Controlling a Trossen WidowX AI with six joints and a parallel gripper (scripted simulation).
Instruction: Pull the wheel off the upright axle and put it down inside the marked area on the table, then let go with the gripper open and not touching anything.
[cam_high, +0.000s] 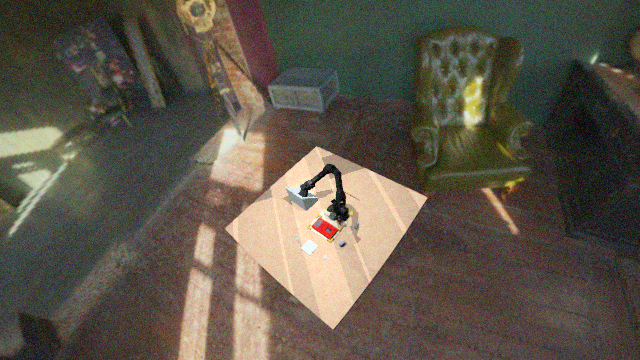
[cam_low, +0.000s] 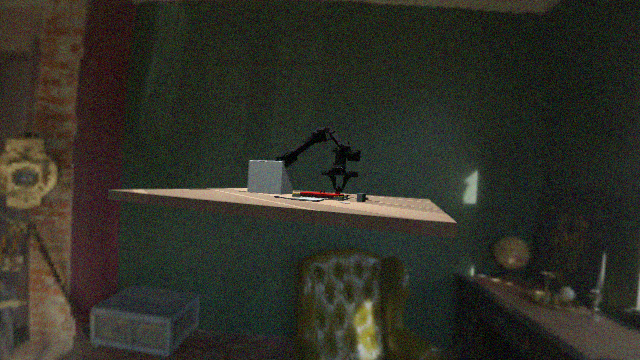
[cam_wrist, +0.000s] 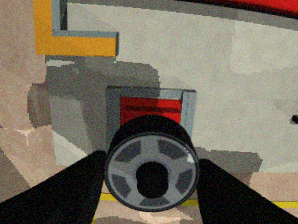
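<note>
My gripper tip is now 10 mm above the grey spoked hub. Also, from my gripper tip: wheel right at my gripper tip; thin dark rod 100 mm behind, 260 mm to the left, 40 mm below; grey plate 50 mm behind, 100 mm to the right, 30 mm below.
</note>
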